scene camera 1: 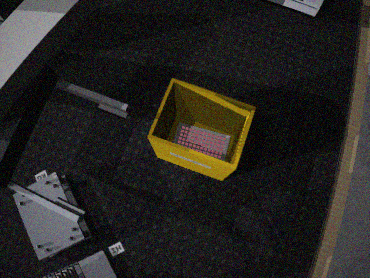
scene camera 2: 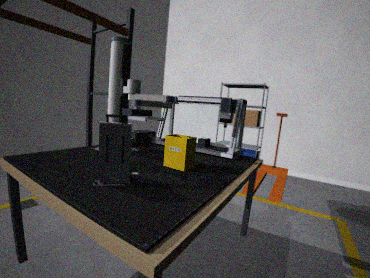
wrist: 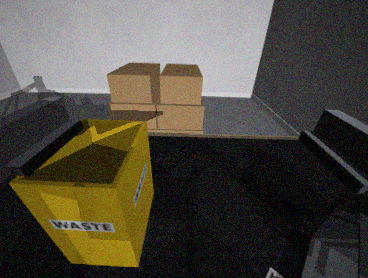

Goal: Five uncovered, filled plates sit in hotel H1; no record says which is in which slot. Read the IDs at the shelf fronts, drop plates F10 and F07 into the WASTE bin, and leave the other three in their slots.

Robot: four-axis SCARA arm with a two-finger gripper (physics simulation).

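Places are measured from the arm's base along level axes (x left, y back, z up), in millimetres.
Pixels of known places: gripper, fingertip midpoint: (scene camera 1: 104, 163) (scene camera 2: 155, 119) (wrist: 190, 117).
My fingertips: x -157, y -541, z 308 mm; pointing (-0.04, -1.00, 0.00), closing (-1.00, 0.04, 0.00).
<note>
Ahead of a thing's pixels: the offset from my fingertips to its middle. "*": to the spot under its first point.
The yellow WASTE bin @[dx +131, dy -106, dz -195 mm] (scene camera 1: 200, 165) (scene camera 2: 179, 154) (wrist: 85, 200) stands upright on the black table. In scene camera 1 a plate with pink wells @[dx +129, dy -111, dz -282 mm] (scene camera 1: 205, 141) lies at its bottom; its ID cannot be read. My gripper (scene camera 1: 102, 162) (wrist: 190, 117) is open and empty, its fingers wide apart, above table level and left of the bin in scene camera 1. Hotel H1 shows partly at the lower left edge there, beside its H1 label @[* dx -160, dy -6, dz -294 mm] (scene camera 1: 116, 248); a dark tower @[dx -299, dy -9, dz -134 mm] (scene camera 2: 114, 152), apparently H1, stands in scene camera 2. Its slots and shelf-front IDs are not readable.
A grey stand (scene camera 1: 47, 225) marked RG lies under one finger in scene camera 1. A white device (scene camera 1: 302, 6) shows at its top edge. A metal frame (scene camera 2: 240, 127) stands behind the bin. Cardboard boxes (wrist: 181, 90) stand beyond the table. A dark grey structure shows at the wrist view's lower right.
</note>
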